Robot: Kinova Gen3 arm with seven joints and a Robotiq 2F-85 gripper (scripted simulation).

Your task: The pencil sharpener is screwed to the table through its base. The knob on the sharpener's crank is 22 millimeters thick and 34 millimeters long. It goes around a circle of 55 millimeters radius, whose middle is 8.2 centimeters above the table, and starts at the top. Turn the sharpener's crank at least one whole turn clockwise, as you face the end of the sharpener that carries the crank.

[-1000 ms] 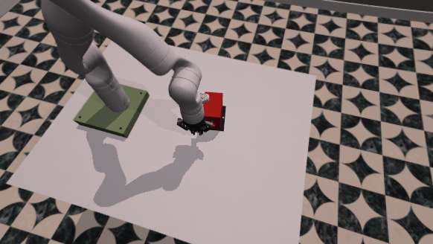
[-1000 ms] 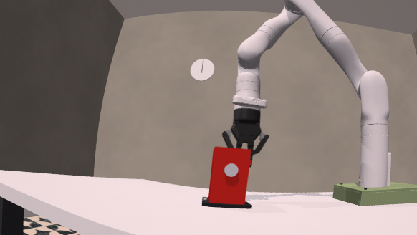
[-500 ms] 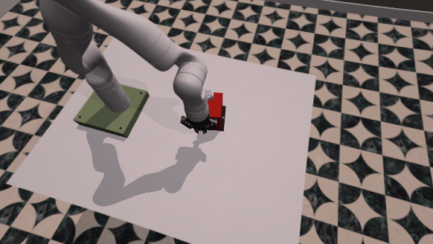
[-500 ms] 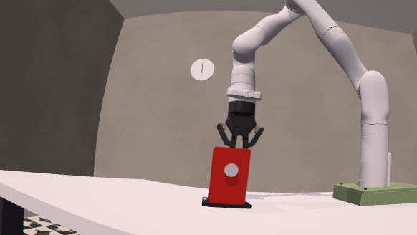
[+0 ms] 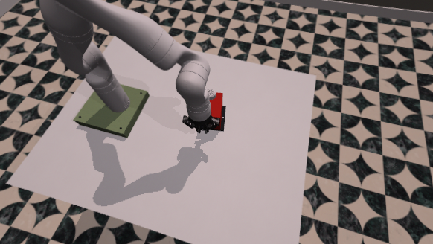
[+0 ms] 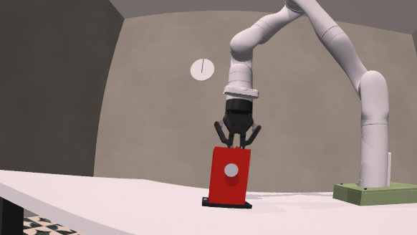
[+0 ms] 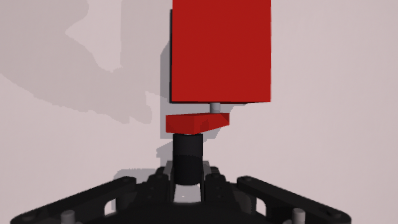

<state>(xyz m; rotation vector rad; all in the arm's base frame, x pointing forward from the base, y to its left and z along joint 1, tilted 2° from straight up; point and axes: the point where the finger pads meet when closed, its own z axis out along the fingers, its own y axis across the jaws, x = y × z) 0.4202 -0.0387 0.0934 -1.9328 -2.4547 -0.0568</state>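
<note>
The black crank knob is 20 mm to the left of my hand.
</note>
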